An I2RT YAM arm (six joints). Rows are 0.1 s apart.
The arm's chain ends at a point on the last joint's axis. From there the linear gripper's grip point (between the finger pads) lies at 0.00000 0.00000 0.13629 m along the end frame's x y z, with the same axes.
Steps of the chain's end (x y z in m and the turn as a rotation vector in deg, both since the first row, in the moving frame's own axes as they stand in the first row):
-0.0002 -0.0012 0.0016 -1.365 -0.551 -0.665
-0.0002 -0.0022 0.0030 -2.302 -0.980 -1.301
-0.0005 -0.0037 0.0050 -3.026 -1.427 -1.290
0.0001 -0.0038 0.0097 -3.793 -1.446 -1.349
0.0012 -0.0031 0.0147 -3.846 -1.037 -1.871
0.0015 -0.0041 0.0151 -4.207 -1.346 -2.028
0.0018 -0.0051 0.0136 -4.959 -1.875 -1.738
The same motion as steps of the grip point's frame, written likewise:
-0.0015 0.0021 0.0016 -1.365 -0.551 -0.665
-0.0025 0.0033 0.0029 -2.302 -0.980 -1.301
-0.0038 0.0035 0.0048 -3.026 -1.427 -1.290
-0.0032 0.0053 0.0094 -3.793 -1.446 -1.349
-0.0011 0.0061 0.0144 -3.846 -1.037 -1.871
-0.0015 0.0060 0.0147 -4.207 -1.346 -2.028
-0.0025 0.0067 0.0130 -4.959 -1.875 -1.738

